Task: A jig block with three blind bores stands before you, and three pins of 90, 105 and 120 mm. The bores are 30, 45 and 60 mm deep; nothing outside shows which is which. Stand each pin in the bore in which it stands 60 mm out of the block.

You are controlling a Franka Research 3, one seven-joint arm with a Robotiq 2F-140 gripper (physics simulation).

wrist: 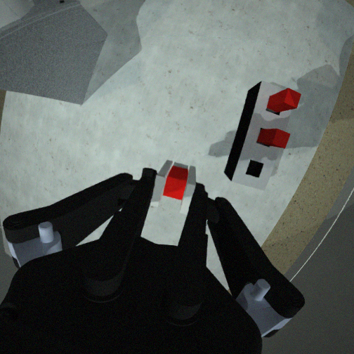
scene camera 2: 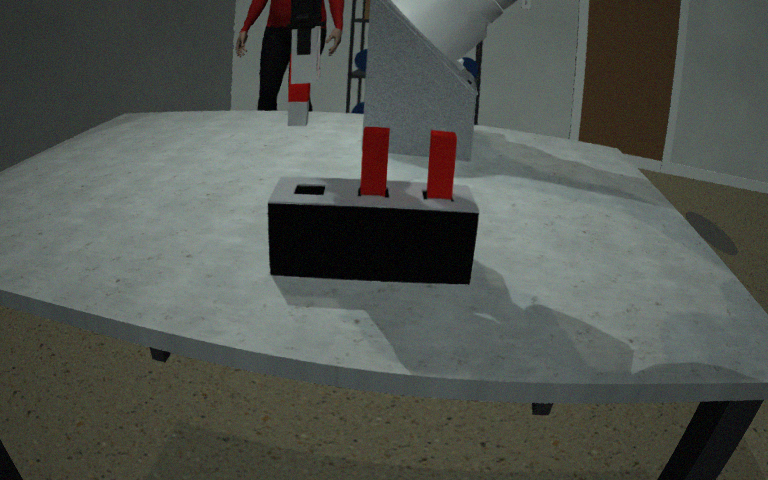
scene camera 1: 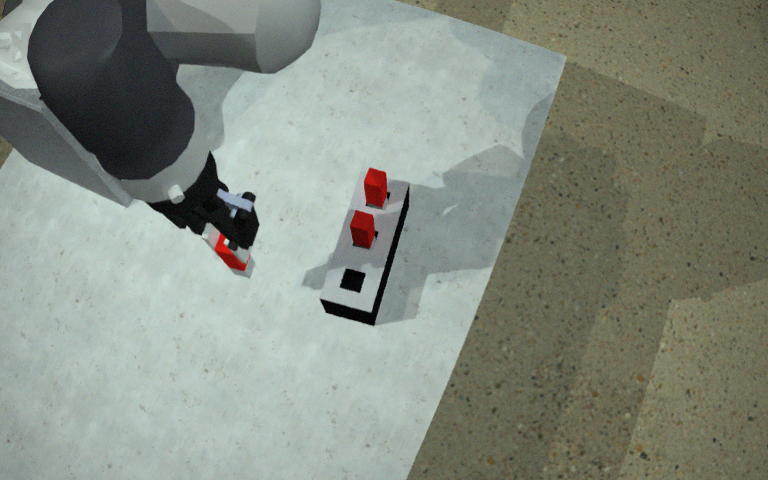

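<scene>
The jig block (scene camera 1: 339, 298) (scene camera 2: 370, 243) (wrist: 244, 181) stands on the table. Its end bore (scene camera 1: 352, 280) (scene camera 2: 309, 189) (wrist: 254, 168) is open and holds no pin. One red pin (scene camera 1: 362, 229) (scene camera 2: 374, 161) (wrist: 274, 138) stands upright in the middle bore. Another red pin (scene camera 1: 376, 187) (scene camera 2: 441, 164) (wrist: 285, 100) stands upright in the other end bore. Both stick out by about the same height in scene camera 2. My gripper (scene camera 1: 232, 252) (scene camera 2: 299, 95) (wrist: 178, 174) is shut on the third red pin (scene camera 1: 227, 255) (scene camera 2: 299, 90) (wrist: 174, 188), off to the block's side and above the table. The pads hide much of it.
The table (scene camera 1: 169, 367) (scene camera 2: 141, 226) (wrist: 100, 140) ends beyond the block in scene camera 1. The arm's grey base (scene camera 2: 419, 101) (wrist: 50, 60) stands behind the block in scene camera 2. A person (scene camera 2: 274, 62) and a shelf rack (scene camera 2: 349, 56) are in the background.
</scene>
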